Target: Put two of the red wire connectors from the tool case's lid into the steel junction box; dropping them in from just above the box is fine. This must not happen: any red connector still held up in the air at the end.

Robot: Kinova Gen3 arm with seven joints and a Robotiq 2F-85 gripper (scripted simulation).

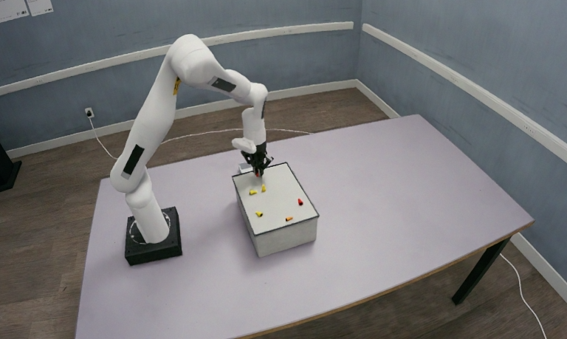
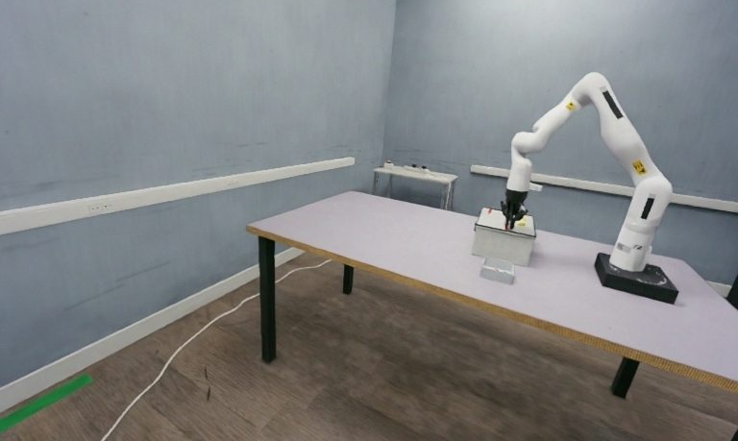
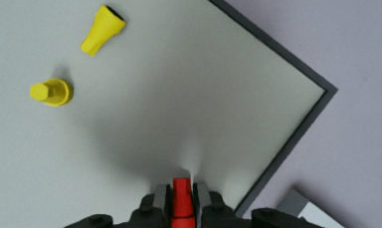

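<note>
Now: hand 120 mm to the left of the grey tool case and 50 mm above it. Round my hand: orange connector: 250 mm to the right, 20 mm below.
</note>
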